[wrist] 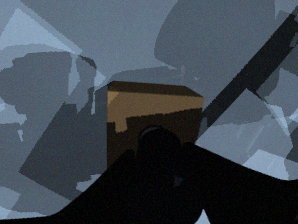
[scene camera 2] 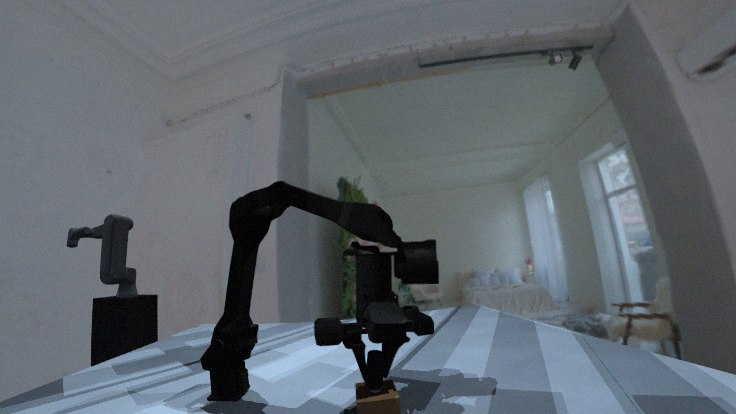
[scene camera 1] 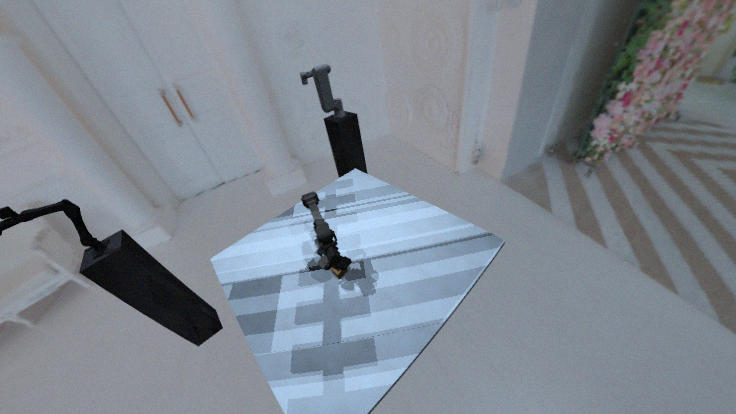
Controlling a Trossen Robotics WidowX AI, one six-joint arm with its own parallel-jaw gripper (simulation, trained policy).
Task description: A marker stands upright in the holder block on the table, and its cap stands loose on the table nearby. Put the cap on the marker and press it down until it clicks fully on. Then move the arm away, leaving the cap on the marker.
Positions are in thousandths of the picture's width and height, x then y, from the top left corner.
Scene:
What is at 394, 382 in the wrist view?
A holder block.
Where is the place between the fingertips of my gripper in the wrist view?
532, 681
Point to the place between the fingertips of my gripper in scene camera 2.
509, 914

